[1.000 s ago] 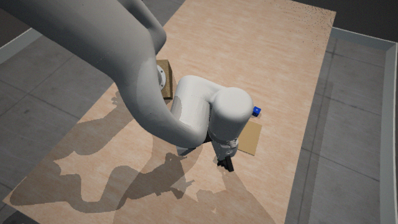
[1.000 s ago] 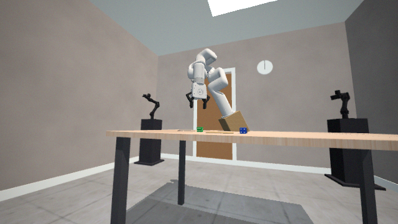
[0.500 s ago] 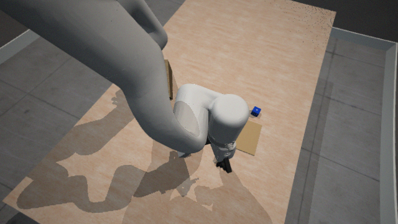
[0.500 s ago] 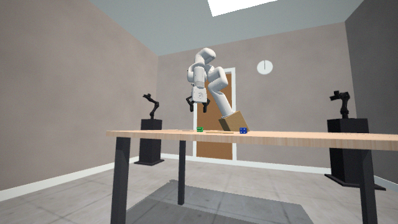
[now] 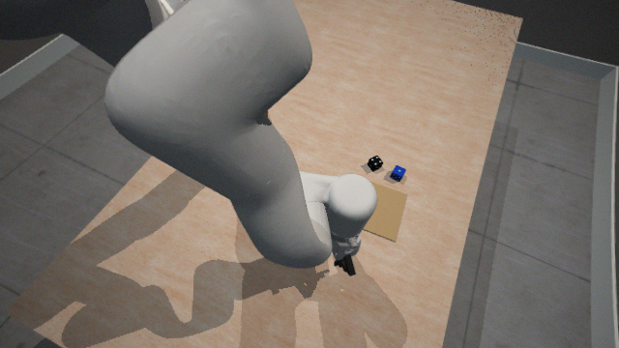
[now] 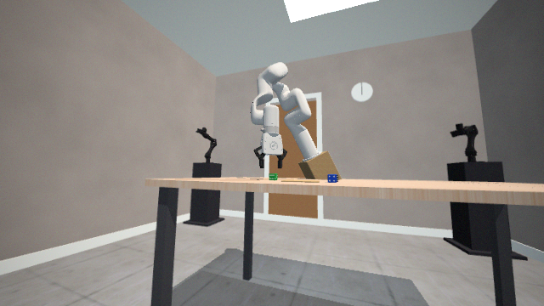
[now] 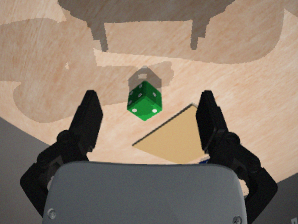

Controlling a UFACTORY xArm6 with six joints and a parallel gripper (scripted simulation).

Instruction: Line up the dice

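Now: the green die 30 mm ahead of my hand, 20 mm to the left of it and 50 mm below it. Round my hand: tan mat: 70 mm ahead, 150 mm to the left, 60 mm below; black die: 20 mm ahead, 270 mm to the left, 50 mm below; blue die: 90 mm ahead, 270 mm to the left, 50 mm below.
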